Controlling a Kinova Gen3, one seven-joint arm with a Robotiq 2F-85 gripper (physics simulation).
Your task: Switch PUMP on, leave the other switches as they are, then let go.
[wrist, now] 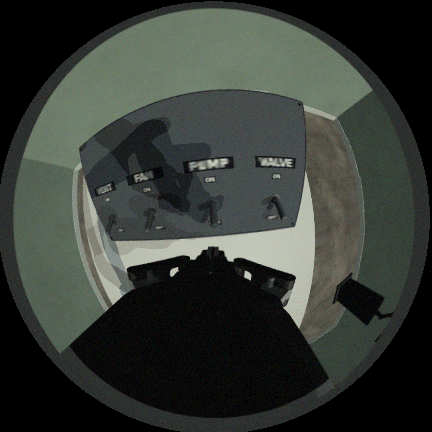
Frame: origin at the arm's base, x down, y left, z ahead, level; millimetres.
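Where they show: gripper, fingertip midpoint: (212,253).
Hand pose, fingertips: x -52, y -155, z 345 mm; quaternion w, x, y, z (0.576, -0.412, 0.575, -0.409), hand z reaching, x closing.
Note:
Each offset is from my fingertips to the top centre of the thing. "spot": to the spot under its first point. Level surfaces: height alone.
The PUMP switch {spot: dx +44, dy -15, dz +47 mm} (214,214) is a dark lever on the grey panel (250,125), below the PUMP label {dx +32, dy -30, dz +128 mm} (208,165) and its ON mark. Its lever points down, away from the ON mark. The VALVE switch {spot: dx +45, dy -128, dz +25 mm} (279,207) is to its right, the FAN switch {spot: dx +48, dy +100, dz +73 mm} (150,219) and the VENT switch {spot: dx +52, dy +216, dz +95 mm} (111,224) to its left; their levers also point down. My gripper (212,253) is shut and empty, in line with the PUMP switch and below the panel's lower edge in the view. No contact with a lever shows.
A dark shadow falls across the left and middle of the panel. The panel stands over a pale surface {dx +165 mm} (295,250), with a brown tabletop (335,220) to the right. A black box-like object (359,299) is at the lower right. Green walls surround the scene.

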